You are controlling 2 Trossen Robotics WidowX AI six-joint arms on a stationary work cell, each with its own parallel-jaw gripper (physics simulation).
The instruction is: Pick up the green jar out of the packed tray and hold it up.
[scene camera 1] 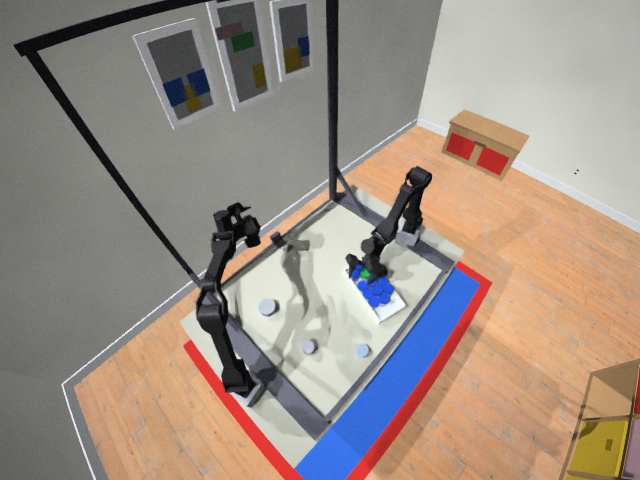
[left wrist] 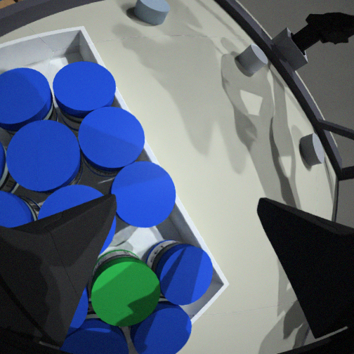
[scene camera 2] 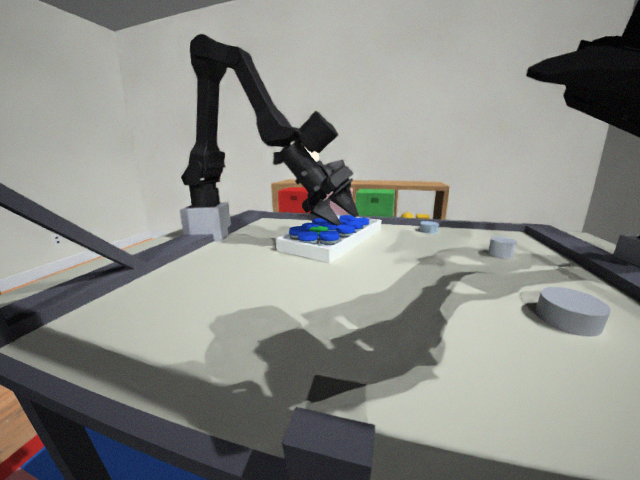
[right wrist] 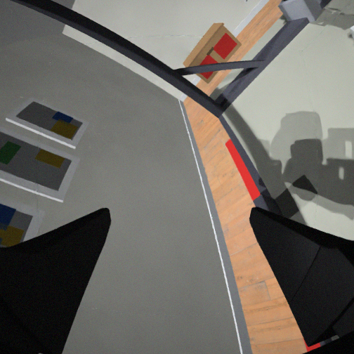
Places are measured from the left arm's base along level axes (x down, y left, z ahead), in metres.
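Pixels of known places: left gripper, fingertip midpoint: [scene camera 1: 358, 281] [scene camera 2: 347, 220]; right gripper, fingertip midpoint: [scene camera 1: 255, 216]; left arm's base at its link origin: [scene camera 1: 409, 228] [scene camera 2: 205, 205]; right arm's base at its link origin: [scene camera 1: 244, 386].
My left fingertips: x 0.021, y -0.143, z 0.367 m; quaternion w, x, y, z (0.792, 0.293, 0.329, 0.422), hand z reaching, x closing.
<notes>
Ahead of a thing's pixels: the offset from my left fingertips to its top centre.
The green jar @[dy +0.012, dx +0.020, dz -0.066 m] [scene camera 1: 365, 273] [scene camera 2: 318, 228] [left wrist: 125, 292] stands among blue-lidded jars [scene camera 1: 378, 290] [scene camera 2: 328, 237] [left wrist: 43, 155] in the white tray [scene camera 1: 391, 310] [scene camera 2: 305, 249] [left wrist: 30, 46]. My left gripper [scene camera 1: 361, 277] [scene camera 2: 347, 218] [left wrist: 188, 203] is open and empty, tilted low over the tray. In the left wrist view the green lid lies below and left of the midpoint between its fingertips, beside the left finger, which hides part of some blue lids. My right gripper [scene camera 1: 249, 215] [right wrist: 181, 215] is open and empty, raised near the wall side, far from the tray.
A wide grey cylinder @[dy -0.323, dx +0.036, dz +0.248 m] [scene camera 1: 267, 306] [scene camera 2: 572, 311], a smaller grey cylinder @[dy -0.085, dx +0.031, dz +0.333 m] [scene camera 1: 309, 346] [scene camera 2: 501, 247] and a light blue cylinder @[dy +0.116, dx +0.042, dz +0.261 m] [scene camera 1: 362, 350] [scene camera 2: 429, 227] stand on the table apart from the tray. Dark rails edge the table, with a block @[dy -0.471, dx +0.009, dz -0.094 m] [scene camera 2: 329, 444] at one edge.
</notes>
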